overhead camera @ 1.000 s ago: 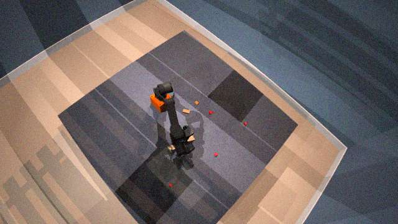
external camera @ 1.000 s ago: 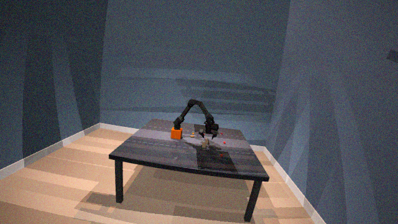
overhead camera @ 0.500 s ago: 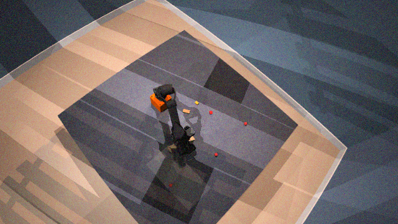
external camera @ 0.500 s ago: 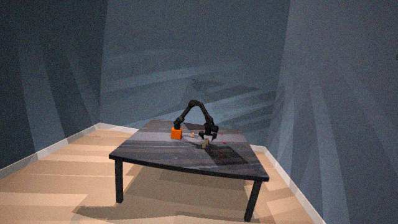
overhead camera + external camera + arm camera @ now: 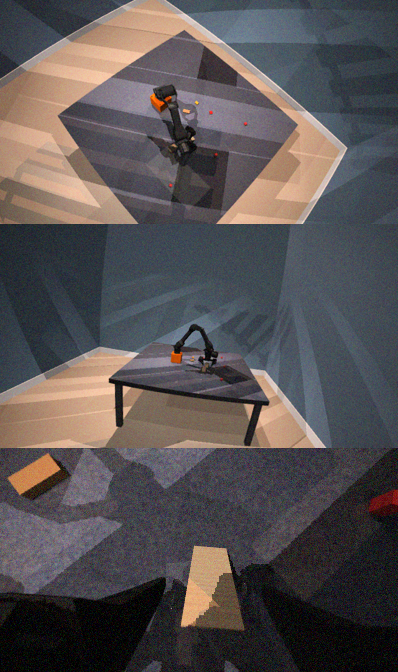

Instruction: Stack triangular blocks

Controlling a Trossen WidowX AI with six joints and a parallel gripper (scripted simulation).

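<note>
My gripper tip is 10 mm past the tan triangular block. Also, from my gripper tip: small tan piece (150 mm behind, 160 mm to the left, 10 mm below).
</note>
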